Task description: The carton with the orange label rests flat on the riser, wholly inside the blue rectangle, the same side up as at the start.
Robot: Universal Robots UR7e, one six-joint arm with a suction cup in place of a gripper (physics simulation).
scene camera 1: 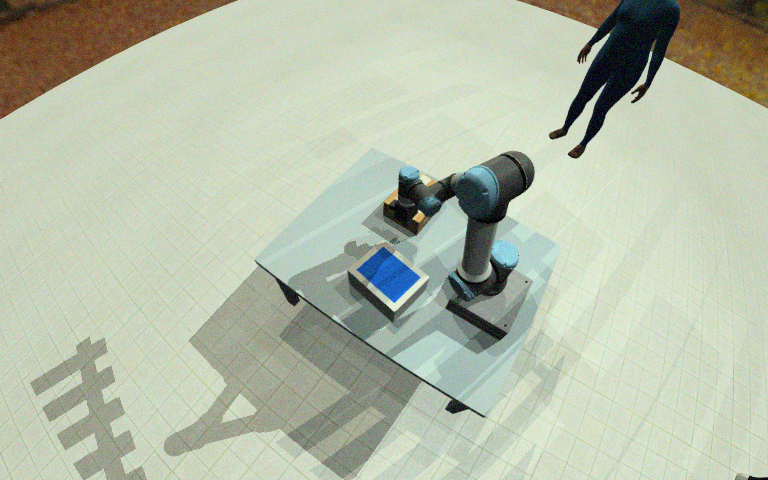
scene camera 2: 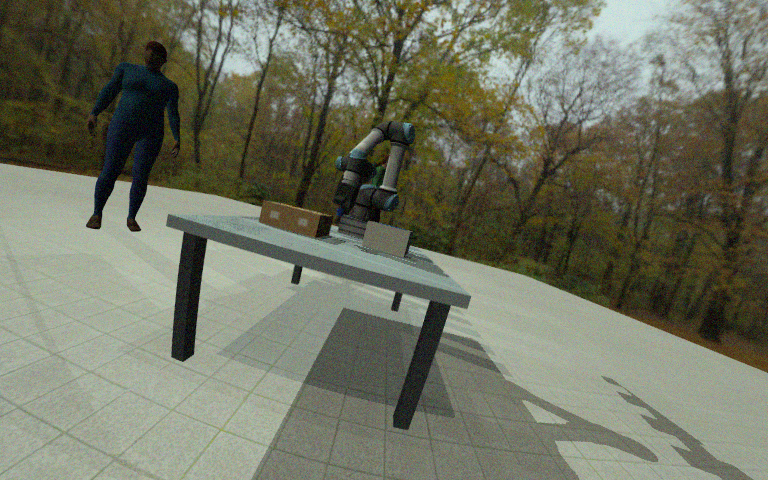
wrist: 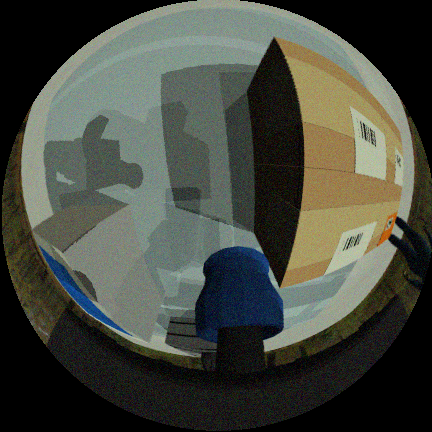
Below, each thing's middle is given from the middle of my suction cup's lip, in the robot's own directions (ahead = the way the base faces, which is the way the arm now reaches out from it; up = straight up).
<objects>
The grey riser [scene camera 2: 392, 240] is 250 mm to the left of my suction cup, 110 mm behind it and 60 mm below it.
</objects>
